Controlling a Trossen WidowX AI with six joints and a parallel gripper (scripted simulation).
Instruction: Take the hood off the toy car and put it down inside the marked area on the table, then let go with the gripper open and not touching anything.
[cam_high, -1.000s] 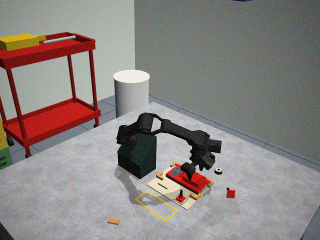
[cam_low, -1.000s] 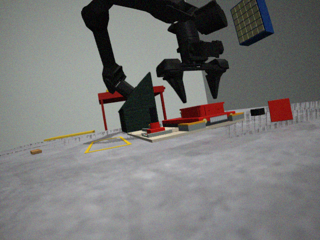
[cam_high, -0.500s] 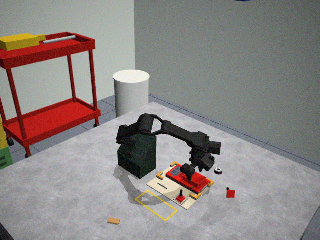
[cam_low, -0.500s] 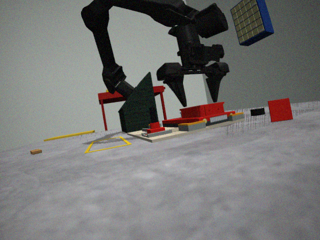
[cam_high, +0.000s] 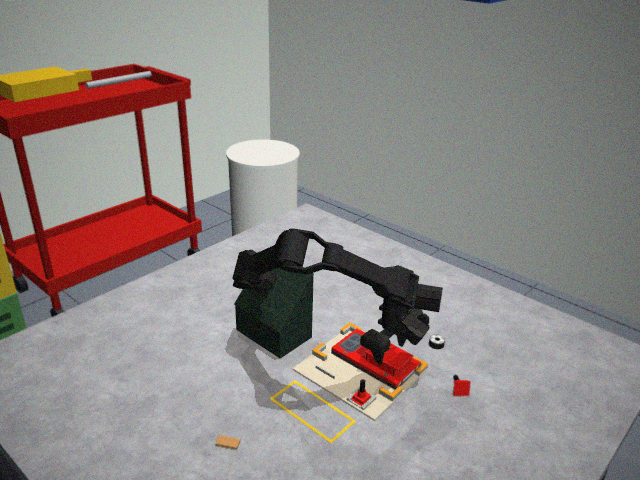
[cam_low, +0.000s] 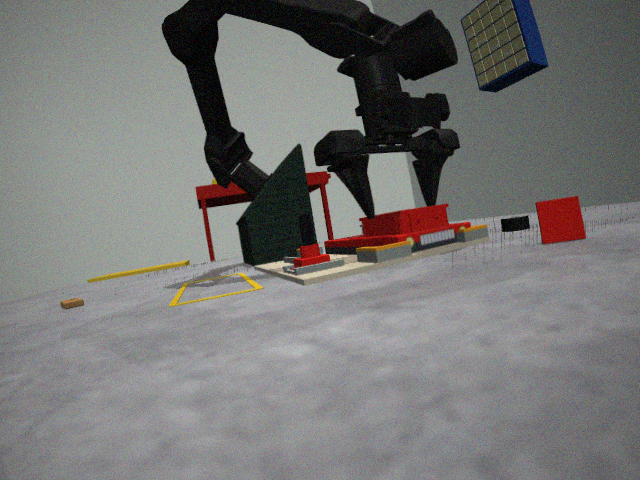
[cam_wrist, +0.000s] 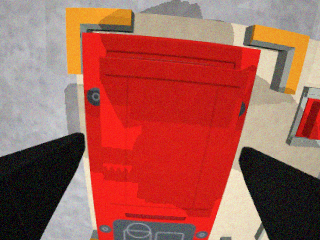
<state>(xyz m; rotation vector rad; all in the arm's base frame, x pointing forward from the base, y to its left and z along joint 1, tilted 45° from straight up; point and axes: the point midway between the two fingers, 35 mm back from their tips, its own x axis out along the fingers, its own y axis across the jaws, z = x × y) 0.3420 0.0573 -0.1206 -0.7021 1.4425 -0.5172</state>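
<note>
My gripper tip is 1 cm above the red hood. From my gripper tip the other things lie so: black-and-white wheel (2 cm ahead, 17 cm to the left, 4 cm below); baseplate (4 cm behind, 4 cm to the right, 4 cm below).
</note>
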